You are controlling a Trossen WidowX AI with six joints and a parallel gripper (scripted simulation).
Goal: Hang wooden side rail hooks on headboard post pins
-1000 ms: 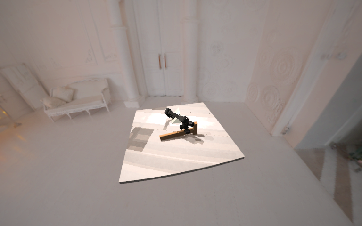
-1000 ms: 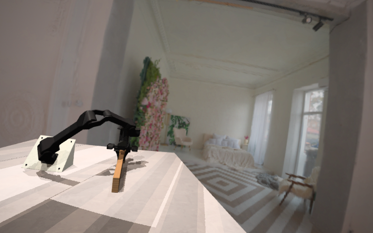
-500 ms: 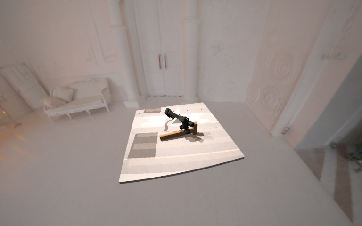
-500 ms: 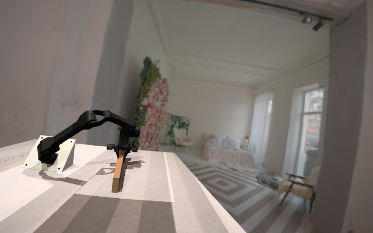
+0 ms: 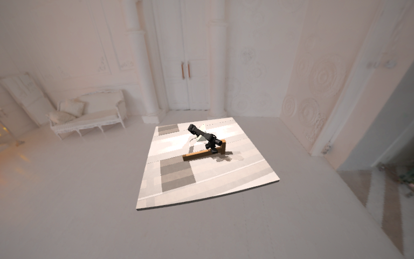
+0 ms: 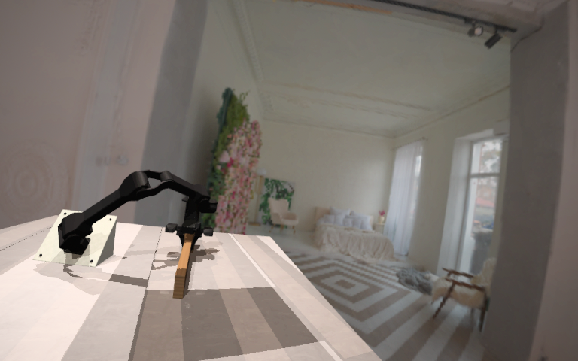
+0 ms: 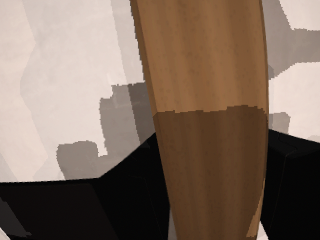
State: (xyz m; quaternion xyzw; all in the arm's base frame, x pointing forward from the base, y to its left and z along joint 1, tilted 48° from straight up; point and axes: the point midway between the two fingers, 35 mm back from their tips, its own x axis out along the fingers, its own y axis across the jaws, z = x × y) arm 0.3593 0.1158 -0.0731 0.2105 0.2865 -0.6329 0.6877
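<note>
My gripper tip is 120 mm to the right of the wooden headboard post, 50 mm below it and 20 mm past it.
</note>
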